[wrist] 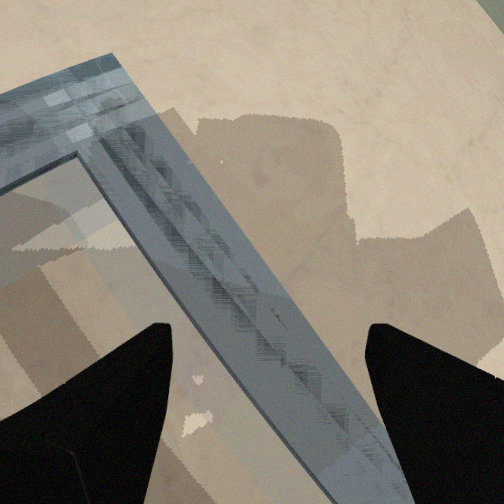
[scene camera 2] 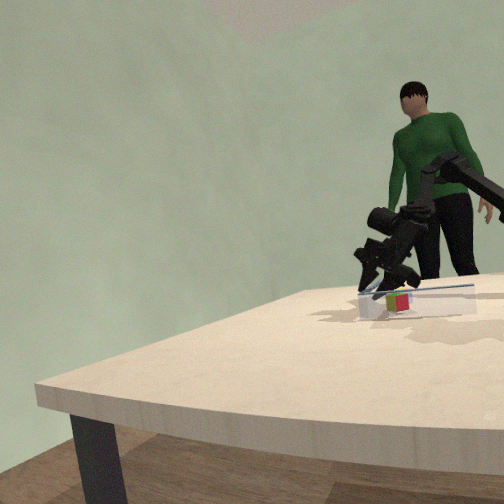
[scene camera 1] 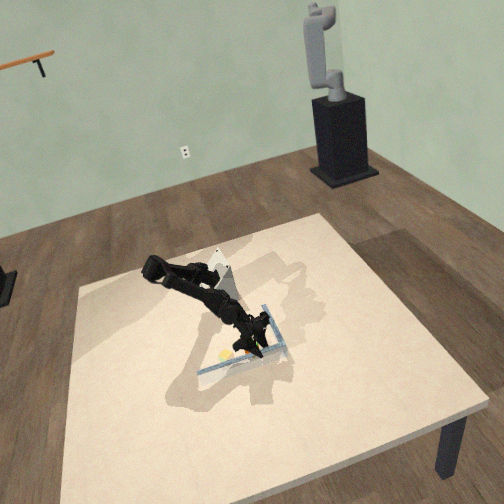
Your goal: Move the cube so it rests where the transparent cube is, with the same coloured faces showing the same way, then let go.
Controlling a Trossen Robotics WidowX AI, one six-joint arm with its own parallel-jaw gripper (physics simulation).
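Observation:
The cube (scene camera 2: 397, 301) is small, with red, green and yellow faces; it sits on the table inside the transparent cube (scene camera 2: 417, 300), a large glassy box with blue edges (scene camera 1: 243, 350). In scene camera 1 only a yellow bit of the cube (scene camera 1: 226, 353) shows under the arm. My gripper (scene camera 2: 384, 285) hangs just above the box's near end, to the left of the cube. It is open and empty. In the wrist view both fingers (wrist: 270, 420) straddle a blue edge (wrist: 225, 300) of the transparent cube; the small cube is not in that view.
The table edge (scene camera 2: 250, 425) runs close in front in scene camera 2. A person in green (scene camera 2: 432, 190) stands behind the table. A grey idle arm on a black pedestal (scene camera 1: 338, 120) stands far back.

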